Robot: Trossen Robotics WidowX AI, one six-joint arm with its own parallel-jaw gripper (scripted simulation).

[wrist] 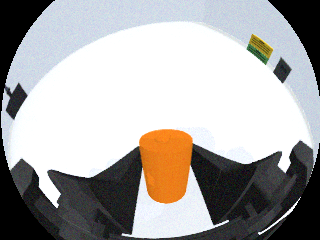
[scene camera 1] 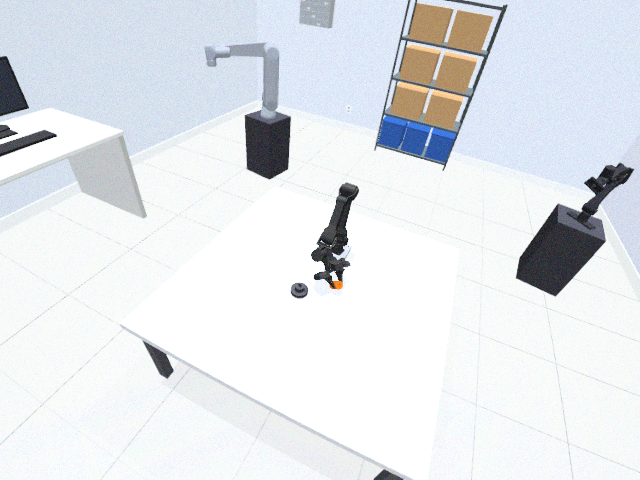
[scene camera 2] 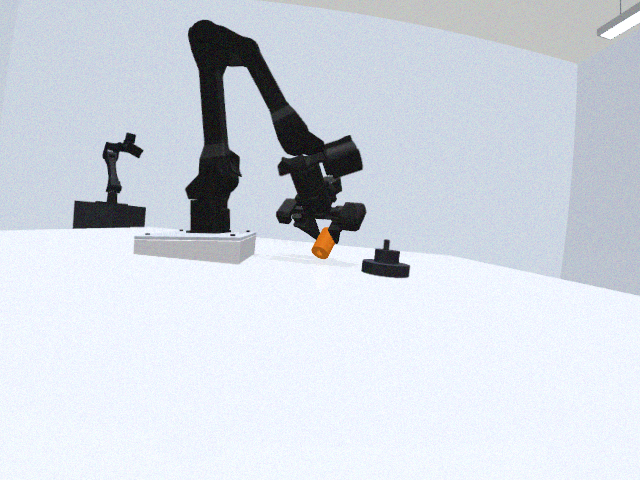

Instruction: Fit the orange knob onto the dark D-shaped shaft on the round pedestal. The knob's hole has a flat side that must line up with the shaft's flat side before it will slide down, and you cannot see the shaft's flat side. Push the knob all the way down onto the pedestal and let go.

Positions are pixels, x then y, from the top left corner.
Labels:
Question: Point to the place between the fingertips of my gripper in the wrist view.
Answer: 165, 149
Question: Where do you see a dark round pedestal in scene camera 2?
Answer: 386, 264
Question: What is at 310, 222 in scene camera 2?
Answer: My gripper.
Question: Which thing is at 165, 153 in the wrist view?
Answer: An orange knob.

